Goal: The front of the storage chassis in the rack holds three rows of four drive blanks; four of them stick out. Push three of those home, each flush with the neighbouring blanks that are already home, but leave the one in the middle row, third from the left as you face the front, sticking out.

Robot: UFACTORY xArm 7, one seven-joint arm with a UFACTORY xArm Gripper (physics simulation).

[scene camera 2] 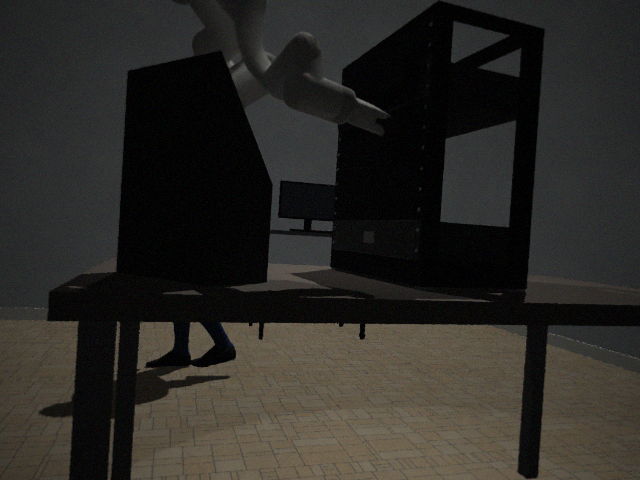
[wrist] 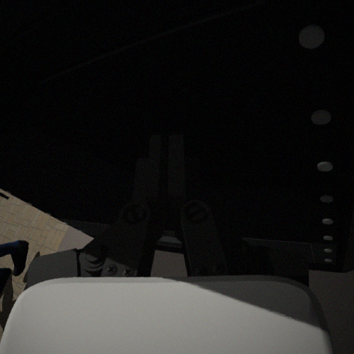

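Seen in the pictures: gripper, fingertip midpoint: [scene camera 2: 398,126]; arm's base, origin of the base link: [scene camera 2: 186,119].
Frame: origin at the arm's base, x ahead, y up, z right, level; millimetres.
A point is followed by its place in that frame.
Observation:
The black rack [scene camera 2: 532,170] @(x 769, y -43, z -176 mm) stands at the right of the table. A dark chassis body [scene camera 2: 483,100] @(x 640, y 108, z -149 mm) shows through its open side, in the upper part. The chassis front is nearly black in both views; the single drive blanks, and which of them stick out, cannot be made out. My gripper [scene camera 2: 383,124] [wrist: 168,151] is shut and empty. It points at the upper part of the rack's front from the left in the scene view. Its fingertips are dark against the dark front in the wrist view, and whether they touch anything cannot be told.
A tall black cabinet [scene camera 2: 191,175] @(x 58, y -128, z 115 mm) stands on the table [scene camera 2: 341,308] @(x 353, y -346, z 173 mm) to the left of the rack. A grey panel [scene camera 2: 392,238] @(x 455, y -222, z -167 mm) with a pale square sits low in the rack. A monitor [scene camera 2: 306,200] stands behind. A person's legs [scene camera 2: 180,338] [wrist: 19,257] show beyond the table.

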